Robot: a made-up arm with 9 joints.
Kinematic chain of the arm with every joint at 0, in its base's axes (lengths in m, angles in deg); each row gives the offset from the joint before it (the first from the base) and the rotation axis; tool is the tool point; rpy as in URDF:
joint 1: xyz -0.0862 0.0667 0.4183 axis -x
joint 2: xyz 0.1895 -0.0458 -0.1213 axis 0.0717 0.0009 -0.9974
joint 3: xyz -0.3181 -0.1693 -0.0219 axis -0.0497 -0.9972 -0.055
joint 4: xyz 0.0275 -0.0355 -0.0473 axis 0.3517 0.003 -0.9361
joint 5: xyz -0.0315 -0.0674 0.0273 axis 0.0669 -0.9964 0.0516
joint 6: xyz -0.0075 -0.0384 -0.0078 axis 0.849 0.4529 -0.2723
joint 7: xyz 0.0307 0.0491 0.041 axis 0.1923 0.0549 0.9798
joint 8: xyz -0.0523 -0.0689 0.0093 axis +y
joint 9: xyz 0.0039 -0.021 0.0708 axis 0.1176 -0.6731 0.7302
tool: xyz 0.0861 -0.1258 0.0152 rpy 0 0 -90
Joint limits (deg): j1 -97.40..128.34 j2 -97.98..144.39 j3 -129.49..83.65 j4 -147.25..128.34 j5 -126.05..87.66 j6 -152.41..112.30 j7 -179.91..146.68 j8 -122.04..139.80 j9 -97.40..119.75
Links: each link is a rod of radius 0.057 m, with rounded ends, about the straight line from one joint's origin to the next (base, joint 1, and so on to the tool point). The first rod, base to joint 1, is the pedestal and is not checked.
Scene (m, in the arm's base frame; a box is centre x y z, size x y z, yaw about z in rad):
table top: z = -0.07
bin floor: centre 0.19 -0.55 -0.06 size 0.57 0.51 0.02 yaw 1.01
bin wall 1: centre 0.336 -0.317 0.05 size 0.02 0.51 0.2 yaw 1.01
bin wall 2: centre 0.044 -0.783 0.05 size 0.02 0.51 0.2 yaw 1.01
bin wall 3: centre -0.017 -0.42 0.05 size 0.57 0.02 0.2 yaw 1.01
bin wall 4: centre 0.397 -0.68 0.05 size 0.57 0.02 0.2 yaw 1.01
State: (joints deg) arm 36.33 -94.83 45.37 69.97 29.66 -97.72 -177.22 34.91 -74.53
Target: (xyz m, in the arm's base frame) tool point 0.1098 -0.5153 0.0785
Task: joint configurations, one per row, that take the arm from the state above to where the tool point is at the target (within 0.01 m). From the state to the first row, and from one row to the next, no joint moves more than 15 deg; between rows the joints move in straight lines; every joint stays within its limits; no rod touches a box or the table.
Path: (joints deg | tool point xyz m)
1: 38.06 -84.77 33.09 70.43 22.26 -103.30 -168.81 37.32 -71.82 | 0.3170 -0.2161 0.2602
2: 39.79 -74.71 20.81 70.89 14.85 -108.87 -160.40 39.74 -69.12 | 0.2398 -0.3816 0.2608
3: 41.52 -64.64 8.53 71.36 7.45 -114.45 -151.99 42.15 -66.41 | 0.1098 -0.5153 0.3163
4: 28.29 -63.49 5.68 69.59 8.08 -120.70 -150.43 42.20 -65.23 | 0.1096 -0.5287 0.1992
5: 15.07 -62.33 2.84 67.82 8.71 -126.95 -148.88 42.25 -64.05 | 0.1098 -0.5153 0.0785

